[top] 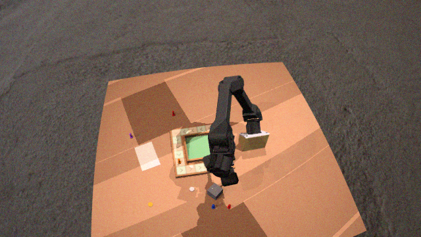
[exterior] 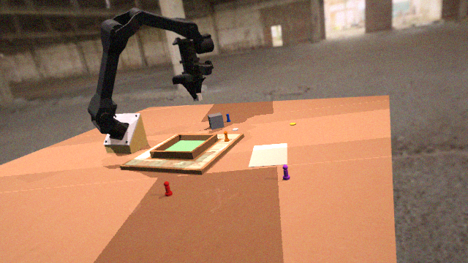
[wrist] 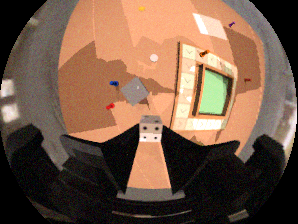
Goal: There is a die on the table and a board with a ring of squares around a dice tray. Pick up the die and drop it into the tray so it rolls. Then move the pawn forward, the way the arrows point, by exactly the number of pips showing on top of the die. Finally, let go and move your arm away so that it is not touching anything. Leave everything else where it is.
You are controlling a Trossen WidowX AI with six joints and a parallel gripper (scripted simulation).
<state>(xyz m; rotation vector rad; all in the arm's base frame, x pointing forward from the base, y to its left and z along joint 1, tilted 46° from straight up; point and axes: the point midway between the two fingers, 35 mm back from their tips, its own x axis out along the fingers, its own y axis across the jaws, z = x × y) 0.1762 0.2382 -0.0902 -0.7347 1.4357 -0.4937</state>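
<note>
My gripper tip is now 190 mm short of the orange pawn, 130 mm to the left of it and 100 mm above it. From my gripper tip the other things lie so: grey block: 40 mm ahead, 40 mm to the left, 100 mm below; then white disc: 140 mm ahead, 10 mm to the left, 130 mm below; then blue pawn: 50 mm ahead, 110 mm to the left, 110 mm below.
</note>
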